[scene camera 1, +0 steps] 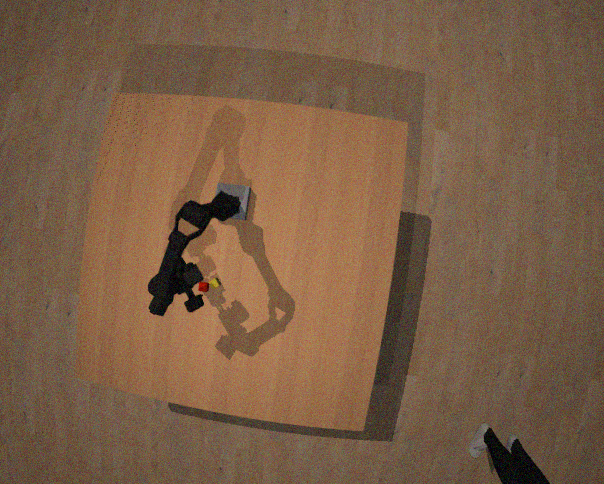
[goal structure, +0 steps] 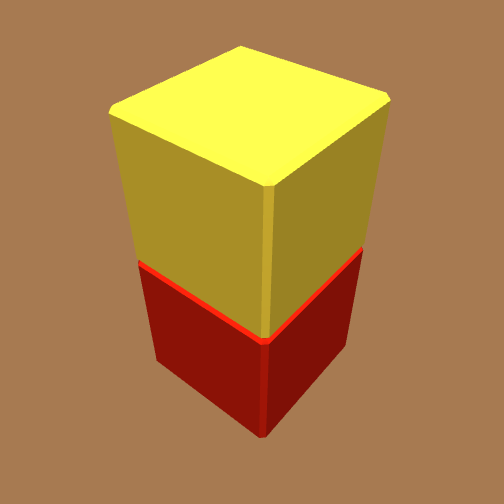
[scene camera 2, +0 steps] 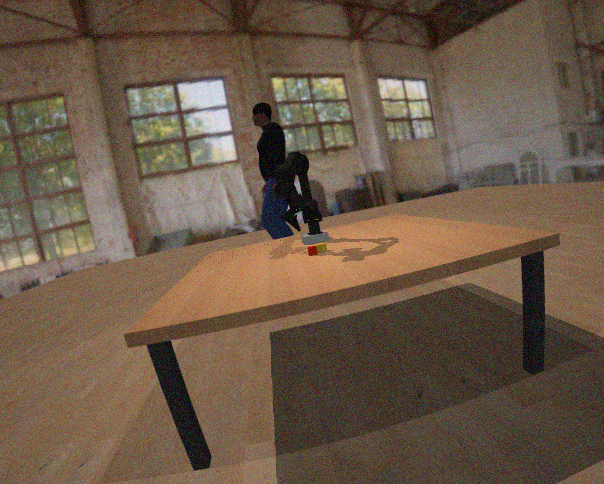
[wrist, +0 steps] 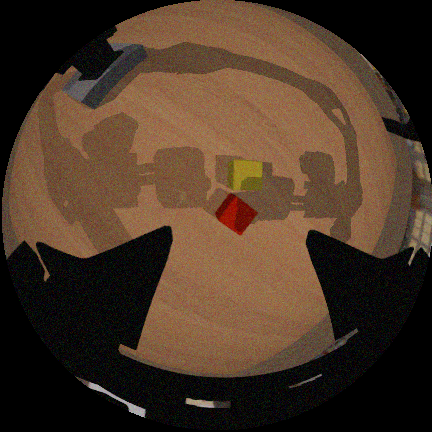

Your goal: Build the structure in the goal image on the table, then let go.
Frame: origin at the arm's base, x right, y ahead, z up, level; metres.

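Seen in the pictures: gripper, fingertip midpoint: [scene camera 1: 196, 284] [scene camera 2: 306, 228] [wrist: 243, 235]; arm's base, link origin: [scene camera 1: 230, 205] [scene camera 2: 315, 233] [wrist: 99, 64].
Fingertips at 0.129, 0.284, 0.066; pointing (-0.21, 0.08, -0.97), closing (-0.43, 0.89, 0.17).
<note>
Offsets run from my fingertips to a thing's top centre, as dx, dy, dz. Level surfaces: height alone.
A red cube @[+0.000, +0.019, -0.076] [scene camera 1: 203, 286] [scene camera 2: 312, 250] [wrist: 236, 214] rests on the table. A yellow cube @[-0.045, +0.007, -0.076] [scene camera 1: 215, 282] [scene camera 2: 321, 247] [wrist: 247, 172] rests on the table close beside it, not on top of it. In the wrist view the two are turned at different angles, with a corner of the red cube toward the yellow cube. I cannot tell whether they touch. My gripper [scene camera 1: 195, 289] [wrist: 243, 235] is wide open and empty, above the table. In the wrist view the red cube shows just ahead of the gap between the fingertips, and the yellow cube farther ahead.
The wooden table @[dz -0.109] [scene camera 1: 312, 201] [scene camera 2: 242, 287] carries the arm's grey base [scene camera 1: 244, 204] [scene camera 2: 315, 237] [wrist: 117, 75]. Arm shadows fall across the tabletop and around the cubes. A person [scene camera 2: 272, 151] stands beyond the table in scene camera 2; legs [scene camera 1: 514, 458] show at the lower right in scene camera 1.
</note>
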